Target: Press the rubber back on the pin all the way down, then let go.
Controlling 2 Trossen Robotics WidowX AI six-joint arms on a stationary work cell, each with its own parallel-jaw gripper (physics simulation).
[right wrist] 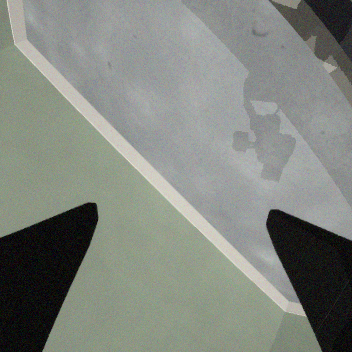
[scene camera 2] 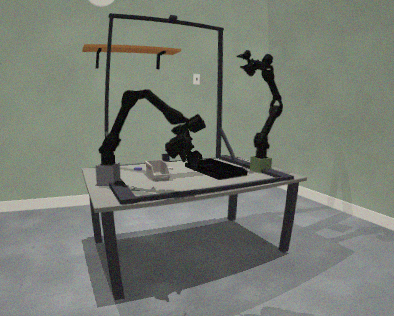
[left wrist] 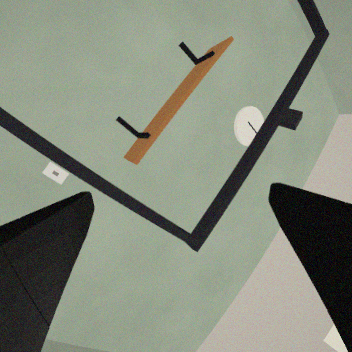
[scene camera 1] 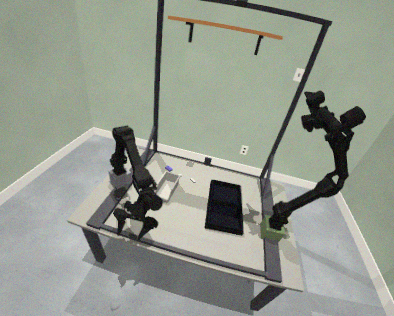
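Seen in the pictures: left gripper, fingertip midpoint: (scene camera 2: 238, 61) (left wrist: 181, 195); right gripper, fingertip midpoint: (right wrist: 184, 214) (scene camera 2: 189, 166) (scene camera 1: 128, 237); left arm's base, link origin: (scene camera 2: 261, 157) (scene camera 1: 275, 224); right arm's base, link origin: (scene camera 2: 107, 163) (scene camera 1: 119, 171).
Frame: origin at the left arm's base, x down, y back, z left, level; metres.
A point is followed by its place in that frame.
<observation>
The pin and its rubber back cannot be made out in these views. A small blue item (scene camera 1: 169, 168) {z -0.315, x 0.074, y -0.701 m} (scene camera 2: 138, 169) {z -0.305, x 0.082, y -0.709 m} lies near the table's back left. A small white item (scene camera 1: 193, 180) {z -0.263, x 0.078, y -0.510 m} lies to the right of a light open bin (scene camera 1: 161, 195) {z -0.062, x 0.081, y -0.665 m} (scene camera 2: 161, 177) {z -0.022, x 0.067, y -0.661 m}; whether it belongs to the pin is too small to tell. My right gripper (scene camera 1: 130, 235) {z 0.328, x -0.065, y -0.667 m} (right wrist: 184, 214) {z 0.328, x -0.065, y -0.667 m} is open and empty near the table's front left edge, as seen in scene camera 1. My left gripper (scene camera 1: 305, 107) (scene camera 2: 240, 61) {z -0.164, x -0.625, y -0.082 m} (left wrist: 181, 195) {z -0.164, x -0.625, y -0.082 m} is open and empty, raised high at the right.
A black tray (scene camera 1: 224, 231) {z 0.071, x 0.076, y -0.257 m} (scene camera 2: 235, 174) {z 0.068, x 0.070, y -0.249 m} lies on the right part of the table (scene camera 1: 77, 220) {z 0.258, x 0.086, y -1.013 m} (scene camera 2: 200, 199) {z 0.279, x 0.103, y -0.588 m}. A tall dark frame (scene camera 1: 158, 75) {z -0.476, x -0.508, y -0.871 m} (scene camera 2: 220, 90) {z -0.464, x -0.436, y -0.030 m} stands at the table's back. An orange shelf (scene camera 1: 225, 27) (scene camera 2: 130, 49) (left wrist: 172, 109) is on the wall.
</observation>
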